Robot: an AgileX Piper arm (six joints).
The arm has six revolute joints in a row. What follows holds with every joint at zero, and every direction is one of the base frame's.
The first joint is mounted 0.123 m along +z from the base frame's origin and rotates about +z.
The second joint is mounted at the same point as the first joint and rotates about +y.
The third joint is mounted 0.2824 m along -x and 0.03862 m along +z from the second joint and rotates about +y.
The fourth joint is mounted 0.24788 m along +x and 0.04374 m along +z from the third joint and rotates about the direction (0.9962, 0, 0.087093).
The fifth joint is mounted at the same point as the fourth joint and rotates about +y.
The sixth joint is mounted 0.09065 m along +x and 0.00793 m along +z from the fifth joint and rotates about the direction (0.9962, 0, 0.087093).
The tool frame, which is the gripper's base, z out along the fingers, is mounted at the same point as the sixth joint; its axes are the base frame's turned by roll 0, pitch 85 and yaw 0 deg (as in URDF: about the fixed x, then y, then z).
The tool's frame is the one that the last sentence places.
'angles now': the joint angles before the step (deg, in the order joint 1, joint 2, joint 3, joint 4, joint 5, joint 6). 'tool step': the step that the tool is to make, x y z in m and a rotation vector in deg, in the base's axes. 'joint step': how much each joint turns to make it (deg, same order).
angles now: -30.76 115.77 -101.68 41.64 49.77 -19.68
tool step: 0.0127 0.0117 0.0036 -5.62 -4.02 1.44
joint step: 2.54 -0.01 0.01 0.12 -5.71 -4.14
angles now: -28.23 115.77 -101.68 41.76 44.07 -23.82
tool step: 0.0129 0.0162 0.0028 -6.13 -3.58 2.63
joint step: 2.98 0.09 0.02 0.01 -5.16 -5.03
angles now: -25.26 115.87 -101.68 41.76 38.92 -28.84
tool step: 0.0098 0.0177 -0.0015 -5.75 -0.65 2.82
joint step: 3.03 0.23 0.00 -3.26 -3.05 -2.06
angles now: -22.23 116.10 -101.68 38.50 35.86 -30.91
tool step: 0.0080 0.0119 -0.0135 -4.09 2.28 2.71
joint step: 2.13 1.42 0.00 -4.30 -0.76 -0.45
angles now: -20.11 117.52 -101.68 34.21 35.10 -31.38
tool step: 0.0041 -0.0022 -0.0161 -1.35 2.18 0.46
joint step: 0.12 1.84 -0.02 -1.95 -0.23 -0.11
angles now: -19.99 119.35 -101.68 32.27 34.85 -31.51
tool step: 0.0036 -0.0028 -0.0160 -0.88 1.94 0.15
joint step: 0.00 1.84 -0.01 -1.50 -0.38 0.02
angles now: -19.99 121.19 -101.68 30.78 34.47 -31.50
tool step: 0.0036 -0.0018 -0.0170 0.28 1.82 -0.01
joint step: -0.01 1.98 0.01 -0.33 -0.21 -0.01
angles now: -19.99 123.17 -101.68 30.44 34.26 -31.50
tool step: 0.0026 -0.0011 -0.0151 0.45 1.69 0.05
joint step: 0.00 1.74 0.00 -0.16 0.00 -0.01
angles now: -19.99 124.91 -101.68 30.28 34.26 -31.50
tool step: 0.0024 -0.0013 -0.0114 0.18 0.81 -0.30
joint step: 0.00 1.37 0.00 -0.01 -0.63 0.00
